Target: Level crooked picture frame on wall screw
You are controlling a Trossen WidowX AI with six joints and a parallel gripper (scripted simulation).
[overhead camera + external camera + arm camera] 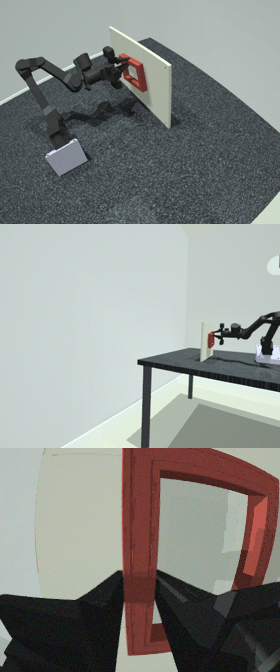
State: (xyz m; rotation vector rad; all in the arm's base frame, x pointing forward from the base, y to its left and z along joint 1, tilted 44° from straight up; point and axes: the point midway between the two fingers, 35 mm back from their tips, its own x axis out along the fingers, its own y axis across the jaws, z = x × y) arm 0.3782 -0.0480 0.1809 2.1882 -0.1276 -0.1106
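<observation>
The picture frame lies 5 cm below my gripper tip and 1 cm to the right of it. From my gripper tip the other things lie so: wall board: 7 cm below, 2 cm ahead, 1 cm to the right.
</observation>
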